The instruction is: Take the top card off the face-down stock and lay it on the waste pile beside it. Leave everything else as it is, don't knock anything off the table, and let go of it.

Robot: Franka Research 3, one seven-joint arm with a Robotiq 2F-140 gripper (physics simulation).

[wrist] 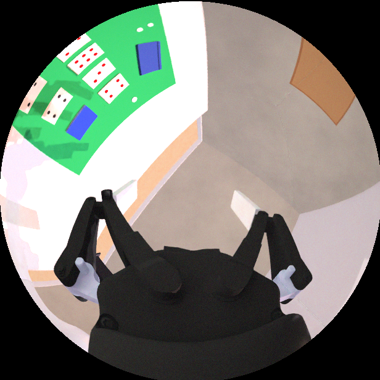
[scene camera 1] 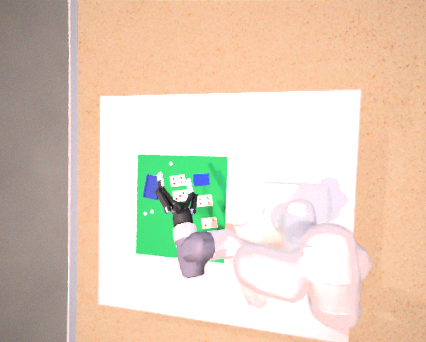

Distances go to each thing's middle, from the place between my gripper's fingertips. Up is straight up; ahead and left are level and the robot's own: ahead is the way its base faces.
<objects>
Right now my hand is 39 cm above the green mat (scene camera 1: 154, 232), 20 cm to the right of it and 12 cm short of it.
</objects>
